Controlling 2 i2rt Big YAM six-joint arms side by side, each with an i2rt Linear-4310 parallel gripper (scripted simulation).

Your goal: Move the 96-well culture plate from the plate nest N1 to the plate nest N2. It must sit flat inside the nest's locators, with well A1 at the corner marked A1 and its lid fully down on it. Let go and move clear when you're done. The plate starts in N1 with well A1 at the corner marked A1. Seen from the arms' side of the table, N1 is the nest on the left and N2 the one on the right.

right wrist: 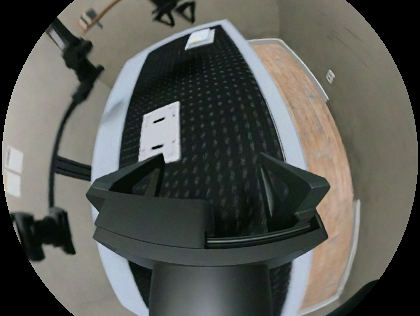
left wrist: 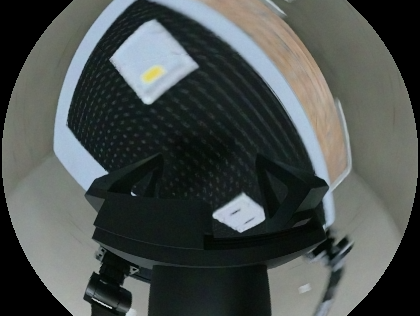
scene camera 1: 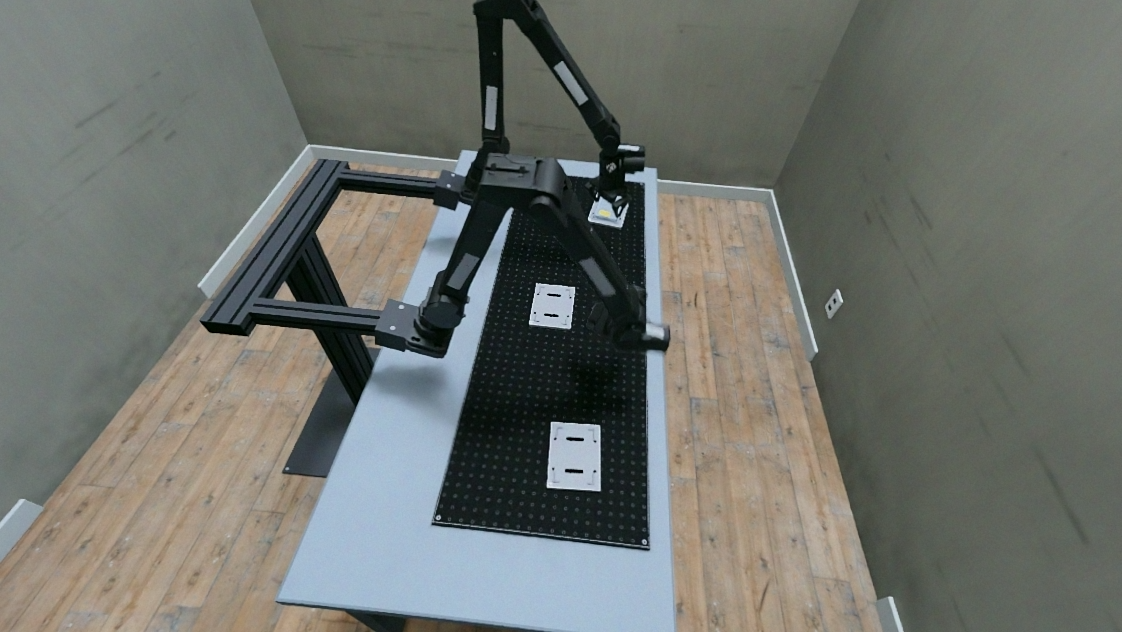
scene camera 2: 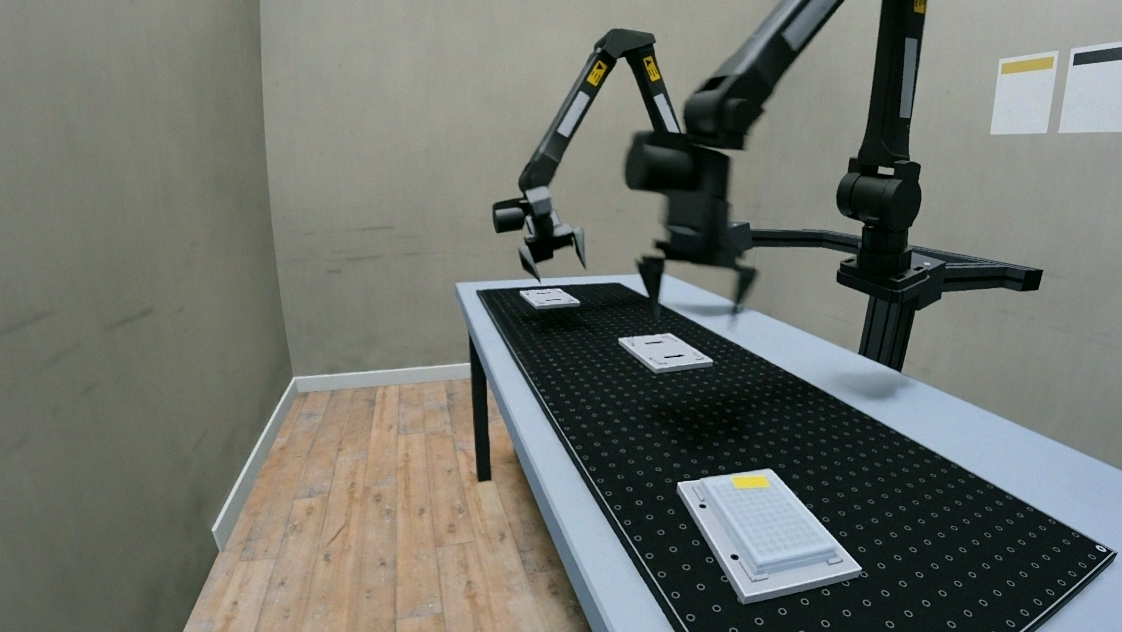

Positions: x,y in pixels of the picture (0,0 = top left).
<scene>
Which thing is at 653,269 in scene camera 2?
My left gripper.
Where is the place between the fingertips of my right gripper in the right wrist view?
210,157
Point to a nest N2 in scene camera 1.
564,454
</scene>
